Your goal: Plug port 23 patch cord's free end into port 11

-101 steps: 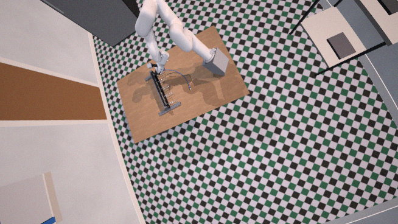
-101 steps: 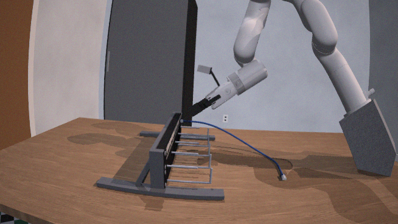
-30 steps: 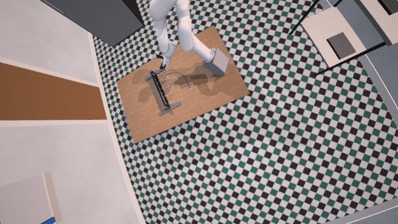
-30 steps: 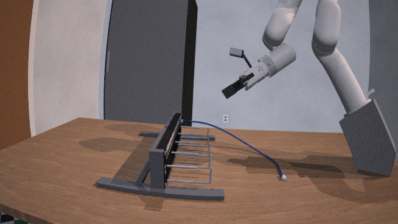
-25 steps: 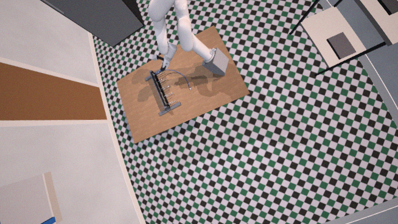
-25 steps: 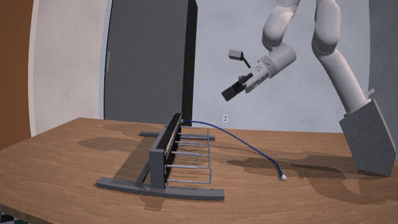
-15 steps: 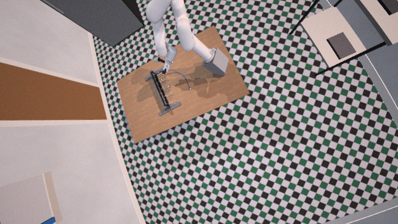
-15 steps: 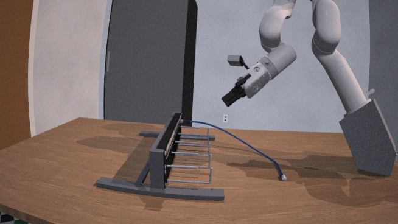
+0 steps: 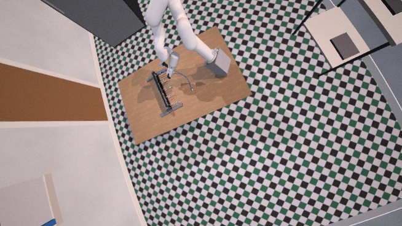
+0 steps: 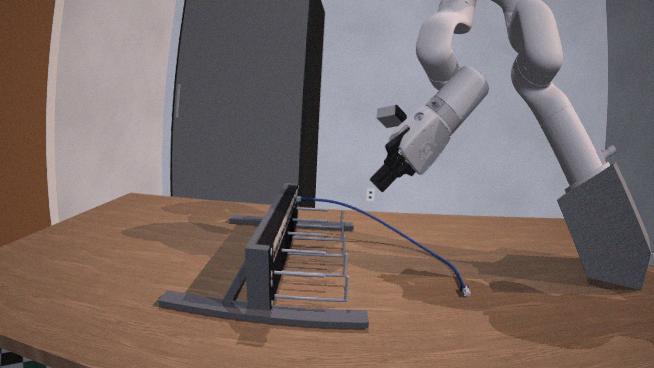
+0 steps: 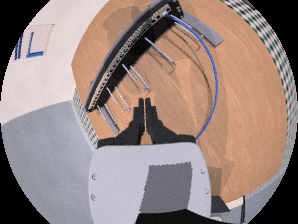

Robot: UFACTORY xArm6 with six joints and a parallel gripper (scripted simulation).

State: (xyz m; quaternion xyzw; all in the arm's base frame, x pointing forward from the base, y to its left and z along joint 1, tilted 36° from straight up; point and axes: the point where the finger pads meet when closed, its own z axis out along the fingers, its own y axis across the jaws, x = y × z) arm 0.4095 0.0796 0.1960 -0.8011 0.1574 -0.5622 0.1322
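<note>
Now: hand 16 cm past the plug, 16 cm to the right of it and 15 cm above it.
</note>
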